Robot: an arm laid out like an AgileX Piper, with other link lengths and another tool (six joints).
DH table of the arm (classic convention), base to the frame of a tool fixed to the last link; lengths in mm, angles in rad. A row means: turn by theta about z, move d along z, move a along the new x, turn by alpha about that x. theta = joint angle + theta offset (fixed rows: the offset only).
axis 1: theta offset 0; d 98.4; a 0; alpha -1.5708
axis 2: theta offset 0.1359; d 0; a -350.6; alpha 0
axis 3: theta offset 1.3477; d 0; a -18.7; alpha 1.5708
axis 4: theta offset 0; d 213.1; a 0; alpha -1.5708
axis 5: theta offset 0; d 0; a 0; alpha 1.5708
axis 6: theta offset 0.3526; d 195; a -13.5; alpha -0.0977
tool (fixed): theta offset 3.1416; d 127.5; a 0; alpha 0
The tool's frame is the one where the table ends.
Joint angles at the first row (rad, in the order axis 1, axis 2, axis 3, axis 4, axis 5, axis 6):
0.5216 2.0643 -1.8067 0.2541 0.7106 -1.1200
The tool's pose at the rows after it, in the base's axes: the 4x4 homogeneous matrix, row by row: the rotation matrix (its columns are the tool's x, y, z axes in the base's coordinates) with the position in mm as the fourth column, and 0 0 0 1 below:
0.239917 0.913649 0.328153 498.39; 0.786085 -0.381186 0.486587 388.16; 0.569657 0.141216 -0.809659 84.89; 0 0 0 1
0.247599 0.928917 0.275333 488.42; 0.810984 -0.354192 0.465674 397.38; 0.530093 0.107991 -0.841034 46.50; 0 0 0 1
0.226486 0.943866 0.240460 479.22; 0.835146 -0.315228 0.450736 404.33; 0.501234 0.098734 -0.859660 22.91; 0 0 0 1
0.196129 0.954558 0.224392 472.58; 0.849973 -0.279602 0.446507 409.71; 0.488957 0.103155 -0.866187 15.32; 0 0 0 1
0.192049 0.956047 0.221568 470.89; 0.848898 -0.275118 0.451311 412.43; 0.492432 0.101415 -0.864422 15.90; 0 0 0 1
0.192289 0.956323 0.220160 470.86; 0.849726 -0.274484 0.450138 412.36; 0.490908 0.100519 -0.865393 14.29; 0 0 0 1
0.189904 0.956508 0.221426 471.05; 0.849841 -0.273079 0.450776 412.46; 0.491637 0.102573 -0.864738 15.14; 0 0 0 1
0.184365 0.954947 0.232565 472.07; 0.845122 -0.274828 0.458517 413.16; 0.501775 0.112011 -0.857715 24.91; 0 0 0 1
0.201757 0.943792 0.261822 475.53; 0.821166 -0.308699 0.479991 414.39; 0.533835 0.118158 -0.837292 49.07; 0 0 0 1
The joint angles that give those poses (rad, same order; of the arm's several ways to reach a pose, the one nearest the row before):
0.5502 2.1325 -1.8066 0.2541 0.7094 -1.1320
0.5711 2.1936 -1.8065 0.2541 0.7094 -1.1367
0.5883 2.2312 -1.8066 0.2541 0.7091 -1.1620
0.6005 2.2430 -1.8066 0.2564 0.7101 -1.1908
0.6034 2.2430 -1.8066 0.2637 0.7092 -1.1966
0.6034 2.2457 -1.8065 0.2637 0.7085 -1.1974
0.6034 2.2444 -1.8066 0.2637 0.7081 -1.1993
0.6034 2.2287 -1.8065 0.2637 0.7080 -1.1983
0.6023 2.1911 -1.8065 0.2637 0.7058 -1.1625

